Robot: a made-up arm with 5 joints.
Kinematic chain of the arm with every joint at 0, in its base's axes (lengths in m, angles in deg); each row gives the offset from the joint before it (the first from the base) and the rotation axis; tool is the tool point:
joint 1: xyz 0 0 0.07 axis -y
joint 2: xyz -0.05 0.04 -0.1 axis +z
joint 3: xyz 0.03 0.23 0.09 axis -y
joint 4: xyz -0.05 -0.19 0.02 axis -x
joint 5: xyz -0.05 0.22 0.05 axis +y
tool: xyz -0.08 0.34 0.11
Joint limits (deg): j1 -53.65..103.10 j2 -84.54..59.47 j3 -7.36..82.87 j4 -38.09..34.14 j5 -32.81..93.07
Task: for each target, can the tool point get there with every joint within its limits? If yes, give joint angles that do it. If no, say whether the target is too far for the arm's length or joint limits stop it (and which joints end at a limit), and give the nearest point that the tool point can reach.
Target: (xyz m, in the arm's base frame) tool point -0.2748 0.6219 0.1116
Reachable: yes | joints 2.35 7.79 52.91 2.32 55.96
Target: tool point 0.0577 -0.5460 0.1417
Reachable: no: joint limits stop it (at a limit: joint 2, joint 3, joint 4, joint 5) | nearest point 0.3398 -0.1264 0.4922 | short by 0.615 m
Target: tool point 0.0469 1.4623 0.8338
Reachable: no: too far | nearest point 0.0021 0.6118 0.4019 | short by 0.955 m
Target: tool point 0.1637 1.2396 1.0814
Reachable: no: too far | nearest point 0.0472 0.5368 0.5101 | short by 0.913 m
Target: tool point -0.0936 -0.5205 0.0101
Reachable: no: joint limits stop it (at a limit: joint 2, joint 4) | nearest point -0.5181 -0.1976 -0.2615 | short by 0.598 m
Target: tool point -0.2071 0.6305 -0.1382
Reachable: yes | joints 33.58 12.72 35.67 16.27 20.86
